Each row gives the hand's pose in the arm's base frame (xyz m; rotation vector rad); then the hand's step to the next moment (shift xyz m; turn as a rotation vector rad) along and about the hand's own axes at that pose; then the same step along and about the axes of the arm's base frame.
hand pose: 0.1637 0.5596 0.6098 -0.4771 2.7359 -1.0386
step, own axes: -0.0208 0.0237 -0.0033 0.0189 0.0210 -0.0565
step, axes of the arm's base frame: 0.0130 0.0261 -0.0124 -0.0380 0.0427 0.0269
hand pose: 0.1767 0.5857 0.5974 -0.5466 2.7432 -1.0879
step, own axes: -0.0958 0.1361 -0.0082 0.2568 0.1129 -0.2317
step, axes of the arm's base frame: 0.0482 0.1333 -0.0876 -0.3291 0.1247 0.0924
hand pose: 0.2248 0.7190 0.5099 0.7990 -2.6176 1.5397
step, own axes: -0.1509 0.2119 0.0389 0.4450 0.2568 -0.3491
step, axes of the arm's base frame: 0.0510 0.1147 -0.2312 -0.5832 0.1971 0.0830
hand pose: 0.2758 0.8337 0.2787 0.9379 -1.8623 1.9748
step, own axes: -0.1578 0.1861 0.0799 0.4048 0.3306 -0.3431
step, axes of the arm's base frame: 0.0290 -0.0659 -0.2464 -0.5955 0.1905 -0.0002
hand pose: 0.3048 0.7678 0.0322 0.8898 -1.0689 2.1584
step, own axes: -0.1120 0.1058 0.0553 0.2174 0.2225 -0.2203
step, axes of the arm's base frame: 0.0101 -0.1225 -0.1081 -0.3634 0.1089 -0.0371
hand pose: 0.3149 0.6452 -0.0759 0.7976 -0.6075 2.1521
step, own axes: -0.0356 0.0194 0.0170 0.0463 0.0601 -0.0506
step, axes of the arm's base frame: 0.0095 -0.0397 -0.0164 -0.0886 0.0178 -0.0126
